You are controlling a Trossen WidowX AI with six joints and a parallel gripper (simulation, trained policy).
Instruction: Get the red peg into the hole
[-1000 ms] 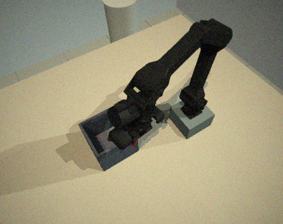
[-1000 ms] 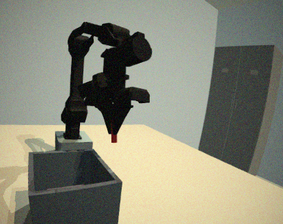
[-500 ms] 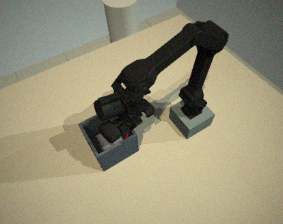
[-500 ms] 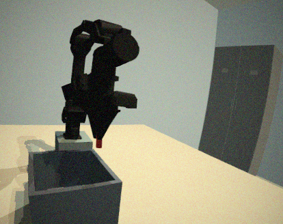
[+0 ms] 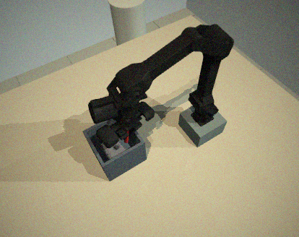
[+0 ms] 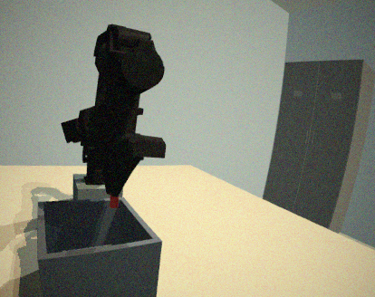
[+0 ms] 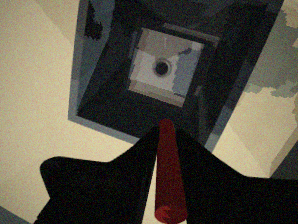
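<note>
Now: gripper tip 120 mm above the light grey plate, 40 mm to the left of it and 30 mm short of it. Also, from my gripper tip: red peg: 20 mm above, 10 mm to the left.
</note>
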